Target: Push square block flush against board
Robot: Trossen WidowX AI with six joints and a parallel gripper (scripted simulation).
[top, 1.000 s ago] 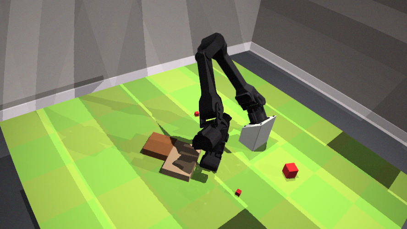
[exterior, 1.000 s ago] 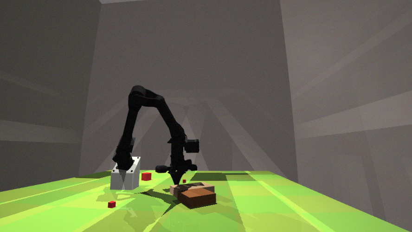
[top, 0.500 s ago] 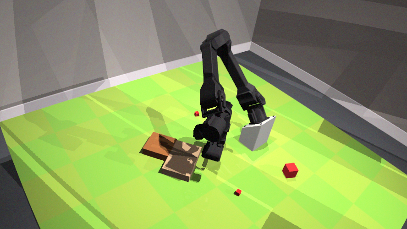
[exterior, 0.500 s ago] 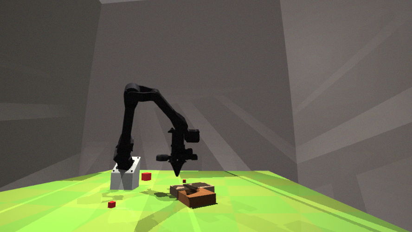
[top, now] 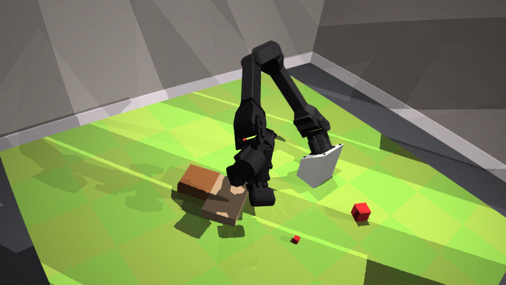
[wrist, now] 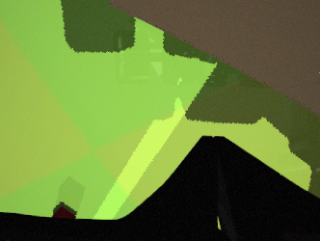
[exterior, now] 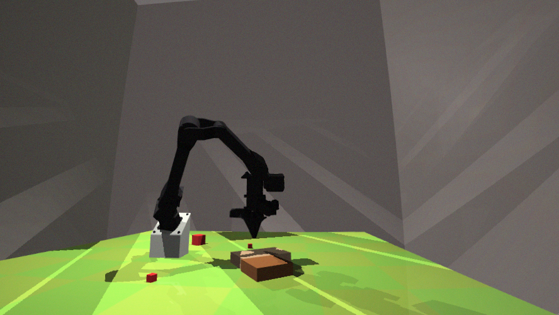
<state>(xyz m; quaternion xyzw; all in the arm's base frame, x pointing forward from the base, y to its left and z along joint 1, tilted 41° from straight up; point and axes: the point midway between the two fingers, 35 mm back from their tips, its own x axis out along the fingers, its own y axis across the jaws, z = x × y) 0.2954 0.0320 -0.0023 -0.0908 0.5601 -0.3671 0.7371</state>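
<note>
Right now the tan board is 7 cm to the right of my gripper tip, 5 cm below it and 4 cm ahead of it. The rest, counted from my gripper tip: larger red cube (29 cm behind, 19 cm to the left, 4 cm below); then square block (17 cm to the right, 7 cm ahead, 5 cm below).
</note>
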